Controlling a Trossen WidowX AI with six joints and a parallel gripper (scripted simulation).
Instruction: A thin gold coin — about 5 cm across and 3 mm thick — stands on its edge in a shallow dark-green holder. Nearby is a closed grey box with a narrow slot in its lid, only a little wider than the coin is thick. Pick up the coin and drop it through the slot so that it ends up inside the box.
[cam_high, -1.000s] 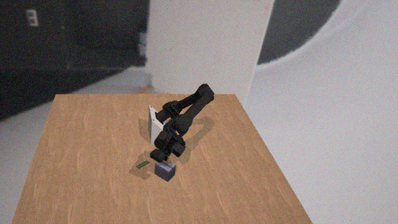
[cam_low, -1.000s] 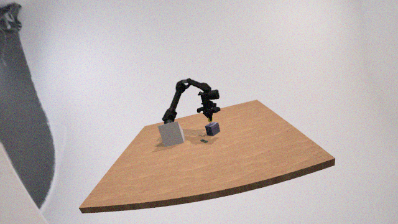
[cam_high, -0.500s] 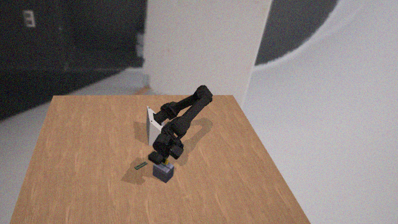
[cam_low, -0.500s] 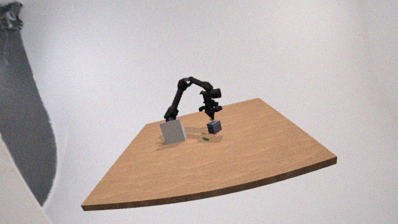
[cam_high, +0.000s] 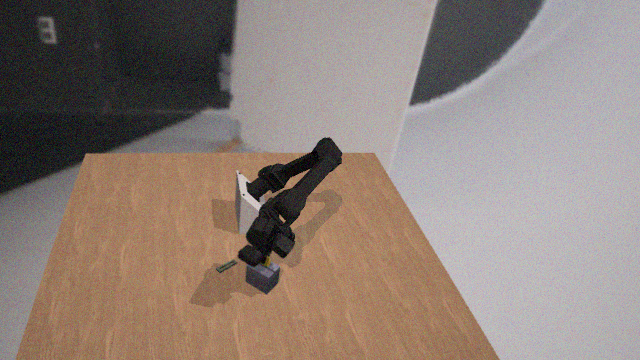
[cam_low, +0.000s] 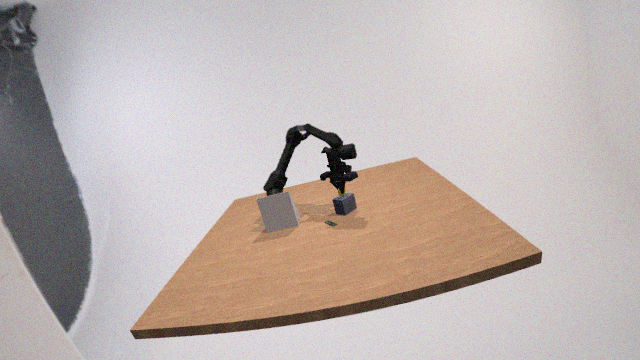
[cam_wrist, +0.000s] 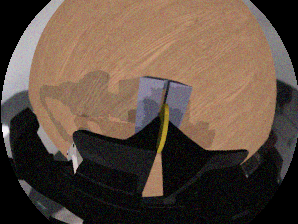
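Right now my gripper tip is 1 cm below the gold coin.
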